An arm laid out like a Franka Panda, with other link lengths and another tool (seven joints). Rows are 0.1 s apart.
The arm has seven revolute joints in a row. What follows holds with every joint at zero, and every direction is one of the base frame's.
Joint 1 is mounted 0.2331 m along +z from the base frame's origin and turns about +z.
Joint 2 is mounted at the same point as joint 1 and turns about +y.
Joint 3 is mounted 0.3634 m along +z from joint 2 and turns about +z.
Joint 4 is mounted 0.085 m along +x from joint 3 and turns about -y.
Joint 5 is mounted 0.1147 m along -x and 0.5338 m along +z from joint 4 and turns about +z.
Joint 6 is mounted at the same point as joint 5 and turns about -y.
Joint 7 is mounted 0.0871 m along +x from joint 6 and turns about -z.
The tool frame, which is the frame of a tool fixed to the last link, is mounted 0.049 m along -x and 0.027 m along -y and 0.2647 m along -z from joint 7; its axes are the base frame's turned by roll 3.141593, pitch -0.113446 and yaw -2.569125 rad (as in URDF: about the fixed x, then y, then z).
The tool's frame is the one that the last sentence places.
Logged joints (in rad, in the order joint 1, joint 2, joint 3, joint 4, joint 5, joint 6, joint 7), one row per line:
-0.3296 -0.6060 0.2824 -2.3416 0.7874 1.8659 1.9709
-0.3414 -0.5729 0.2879 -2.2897 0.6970 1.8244 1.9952
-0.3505 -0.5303 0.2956 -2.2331 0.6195 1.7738 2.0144
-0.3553 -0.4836 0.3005 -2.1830 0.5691 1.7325 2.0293
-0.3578 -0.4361 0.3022 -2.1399 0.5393 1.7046 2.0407
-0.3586 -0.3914 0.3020 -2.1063 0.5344 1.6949 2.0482
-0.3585 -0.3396 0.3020 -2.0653 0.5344 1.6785 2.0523
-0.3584 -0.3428 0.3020 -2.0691 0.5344 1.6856 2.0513
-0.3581 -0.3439 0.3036 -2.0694 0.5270 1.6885 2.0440
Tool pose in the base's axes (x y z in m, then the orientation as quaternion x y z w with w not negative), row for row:
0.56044 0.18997 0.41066 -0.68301 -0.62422 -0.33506 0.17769
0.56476 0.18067 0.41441 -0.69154 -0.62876 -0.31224 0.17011
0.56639 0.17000 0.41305 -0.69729 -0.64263 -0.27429 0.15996
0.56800 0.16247 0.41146 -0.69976 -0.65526 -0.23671 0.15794
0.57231 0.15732 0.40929 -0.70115 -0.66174 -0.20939 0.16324
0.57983 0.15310 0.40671 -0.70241 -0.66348 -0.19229 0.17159
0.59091 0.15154 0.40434 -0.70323 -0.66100 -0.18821 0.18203
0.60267 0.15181 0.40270 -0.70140 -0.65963 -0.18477 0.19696
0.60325 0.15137 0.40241 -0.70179 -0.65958 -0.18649 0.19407
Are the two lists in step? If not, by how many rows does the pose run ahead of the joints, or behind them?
The pose runs 1 row behind the joints: the pose in row i belongs to the joints in row i - 1.
